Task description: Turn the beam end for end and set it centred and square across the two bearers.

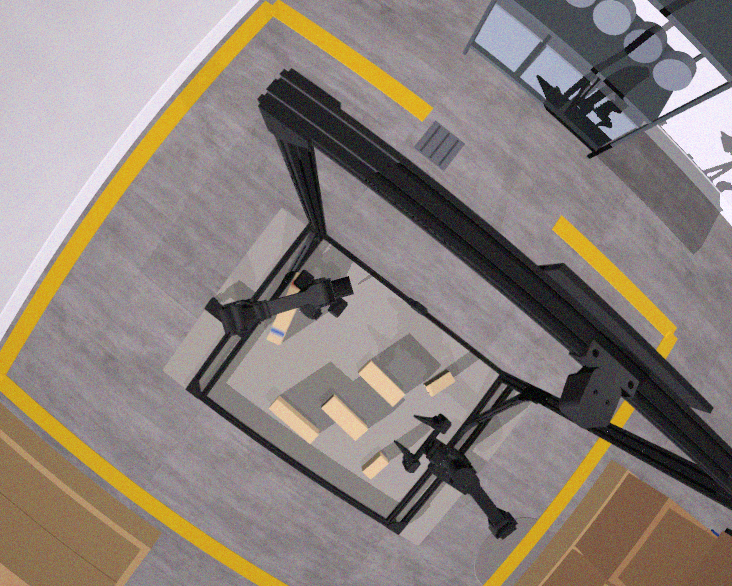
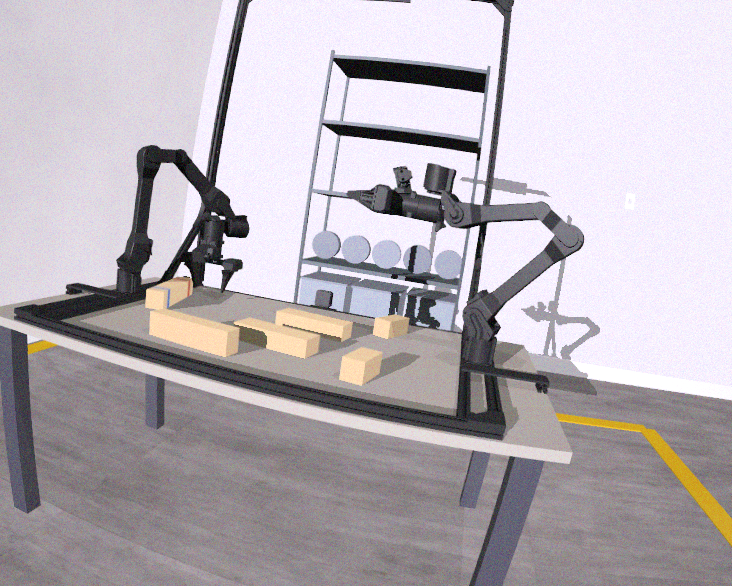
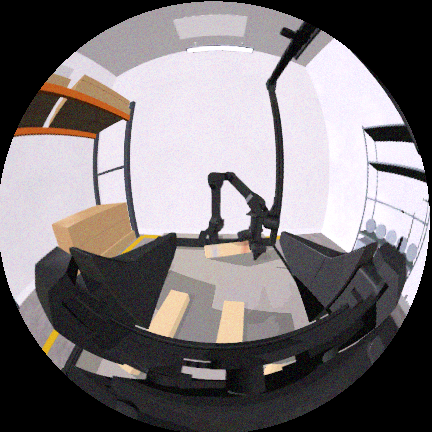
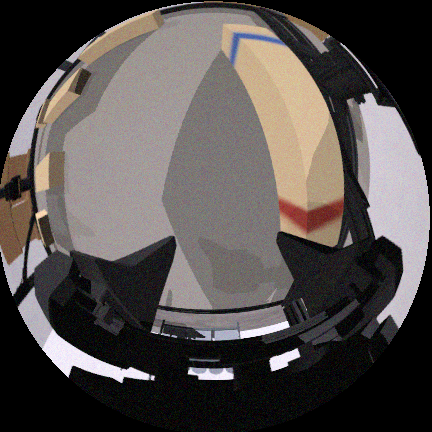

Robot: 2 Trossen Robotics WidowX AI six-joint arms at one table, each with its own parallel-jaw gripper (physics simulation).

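Places are measured from the left arm's base along level axes (x back, y left, z down), in centimetres.
Pixels of known places: left gripper, fingertip midpoint: (image 1: pixel 403 428) (image 2: pixel 351 194) (image 3: pixel 229 237); right gripper, fingertip midpoint: (image 2: pixel 208 290) (image 3: pixel 252 254) (image 4: pixel 227 239); left arm's base, link origin: (image 2: pixel 477 361); right arm's base, link origin: (image 1: pixel 253 312) (image 2: pixel 127 291) (image 3: pixel 213 241).
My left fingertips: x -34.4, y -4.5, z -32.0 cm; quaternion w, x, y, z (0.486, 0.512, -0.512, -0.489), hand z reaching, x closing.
Note:
Ahead of a thing's pixels: the offset from my left fingertips to its top centre.
The beam @(dx -48.1, dy -4.4, dz +29.2 cm) (image 1: pixel 285 317) (image 2: pixel 159 295) (image 3: pixel 227 250) (image 4: pixel 280 110) is pale wood with a blue band near one end and a red band near the other. It lies on the table by the right arm. Three long plain blocks @(dx -22.6, dy +26.8, dz +28.9 cm) (image 1: pixel 294 419) @(dx -8.4, dy +15.4, dz +30.1 cm) (image 1: pixel 344 417) @(dx -5.4, dy -2.7, dz +30.1 cm) (image 1: pixel 381 383) lie roughly parallel; which two are the bearers I cannot tell. My right gripper (image 1: pixel 319 293) (image 2: pixel 211 285) (image 4: pixel 227 239) is open and empty, pointing down beside the beam's red-banded end, with one finger close to it. My left gripper (image 1: pixel 406 430) (image 2: pixel 350 194) is open and empty, level, high above the table.
Two short blocks @(dx +11.9, dy +23.8, dz +29.5 cm) (image 1: pixel 374 465) @(dx +11.8, dy -15.4, dz +29.5 cm) (image 1: pixel 439 383) (image 2: pixel 361 365) (image 2: pixel 390 326) stand on the table toward the left arm's side. A black frame (image 1: pixel 293 458) (image 2: pixel 293 403) edges the table, with a gantry beam (image 1: pixel 427 201) overhead. A shelf unit (image 2: pixel 405 129) stands behind the table.

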